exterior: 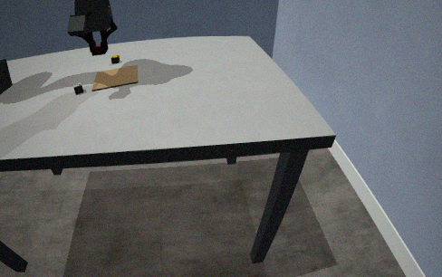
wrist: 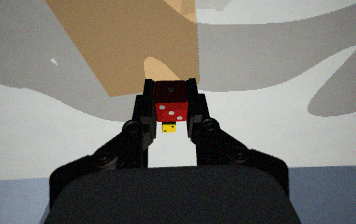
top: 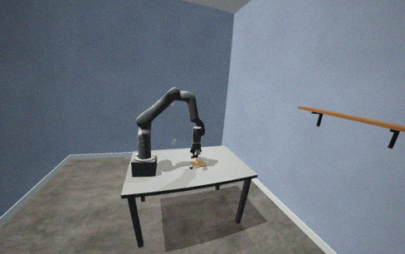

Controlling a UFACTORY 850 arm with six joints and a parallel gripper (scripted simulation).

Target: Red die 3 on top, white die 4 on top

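Now: the tan mat 4 cm ahead of my hand, 1 cm to the left of it and 10 cm below it. The rest, counted from my hand: white die (5 cm behind, 8 cm to the right, 9 cm below); then red die (1 cm below); then yellow die (2 cm behind, 14 cm to the left, 9 cm below).
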